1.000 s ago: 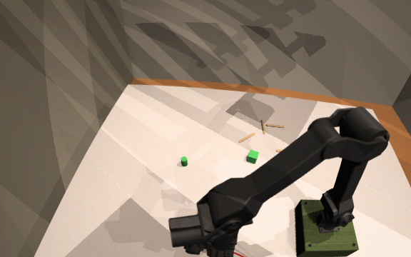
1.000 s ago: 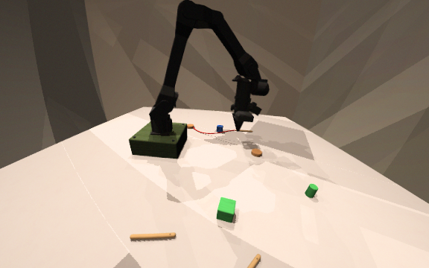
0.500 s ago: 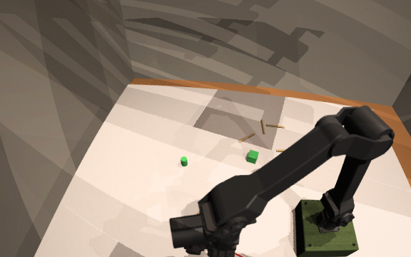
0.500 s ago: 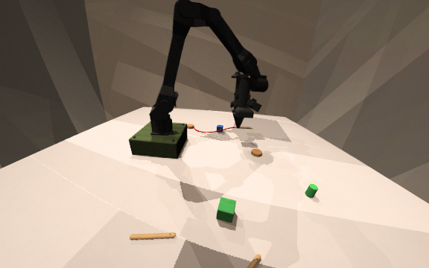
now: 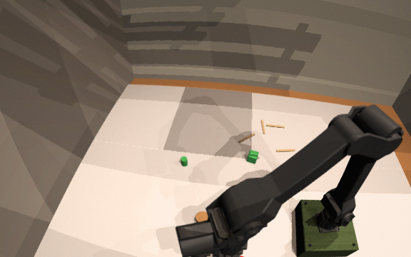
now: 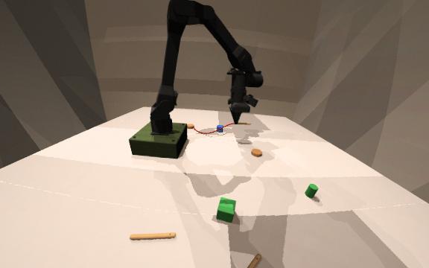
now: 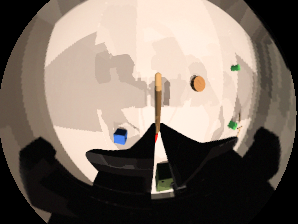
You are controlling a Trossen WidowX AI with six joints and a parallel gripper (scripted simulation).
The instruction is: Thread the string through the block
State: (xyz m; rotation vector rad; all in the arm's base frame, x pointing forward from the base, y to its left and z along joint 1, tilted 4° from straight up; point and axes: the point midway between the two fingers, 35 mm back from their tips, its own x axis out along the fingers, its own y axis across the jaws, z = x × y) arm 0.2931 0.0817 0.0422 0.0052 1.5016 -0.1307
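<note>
The small blue block is 90 mm to the left of my gripper tip, 60 mm below it and 50 mm behind it. From my gripper tip the other things lie so: thin wooden stick (10 mm ahead); then round wooden button (210 mm behind, 130 mm to the left, 70 mm below); then green cylinder (320 mm to the right, 130 mm ahead, 60 mm below).
</note>
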